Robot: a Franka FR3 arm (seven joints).
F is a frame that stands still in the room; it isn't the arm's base.
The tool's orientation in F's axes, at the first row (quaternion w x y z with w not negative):
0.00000 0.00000 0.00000 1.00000
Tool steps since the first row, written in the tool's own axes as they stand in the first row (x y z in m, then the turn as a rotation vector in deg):
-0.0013 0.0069 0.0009 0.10 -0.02 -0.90
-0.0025 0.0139 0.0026 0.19 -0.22 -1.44
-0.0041 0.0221 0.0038 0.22 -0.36 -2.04
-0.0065 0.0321 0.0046 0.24 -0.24 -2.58
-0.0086 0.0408 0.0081 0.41 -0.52 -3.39
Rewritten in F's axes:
0.0013 -0.0069 0.0009 -0.10 0.02 -0.90
0.0025 -0.0139 0.0026 -0.19 0.22 -1.44
0.0041 -0.0221 0.0038 -0.22 0.36 -2.04
0.0065 -0.0321 0.0046 -0.24 0.24 -2.58
0.0086 -0.0408 0.0081 -0.41 0.52 -3.39

